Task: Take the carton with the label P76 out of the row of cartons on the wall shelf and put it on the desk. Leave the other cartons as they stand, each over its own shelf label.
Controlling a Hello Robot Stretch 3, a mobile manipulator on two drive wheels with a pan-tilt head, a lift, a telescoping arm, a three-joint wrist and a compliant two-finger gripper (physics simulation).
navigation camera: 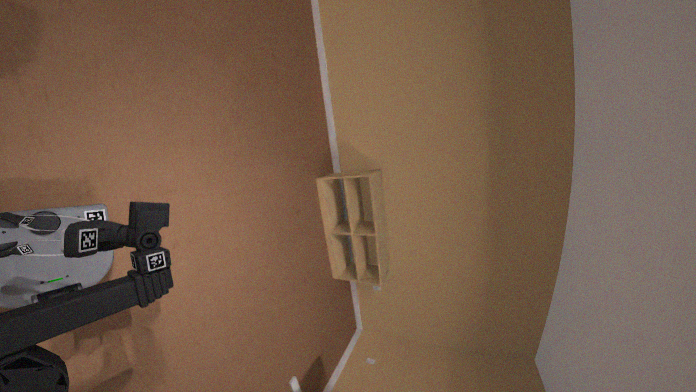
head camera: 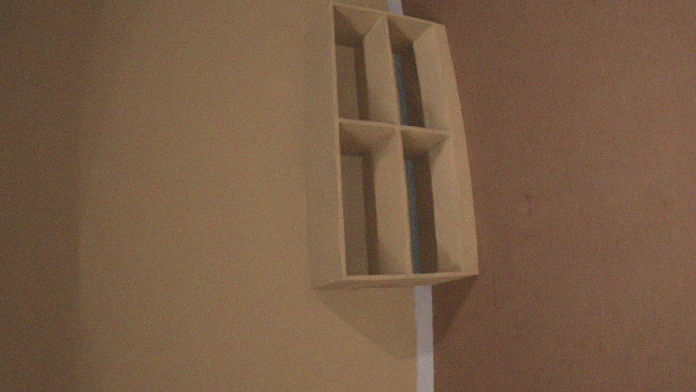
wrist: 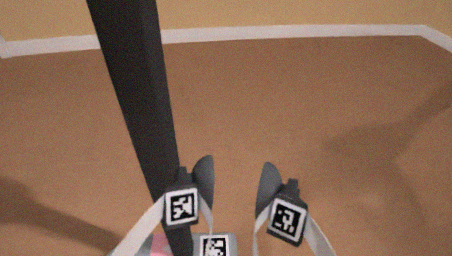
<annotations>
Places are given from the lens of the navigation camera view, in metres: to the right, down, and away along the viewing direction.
wooden shelf unit (navigation camera: 336,228): -0.13, 0.37, 2.34
</annotations>
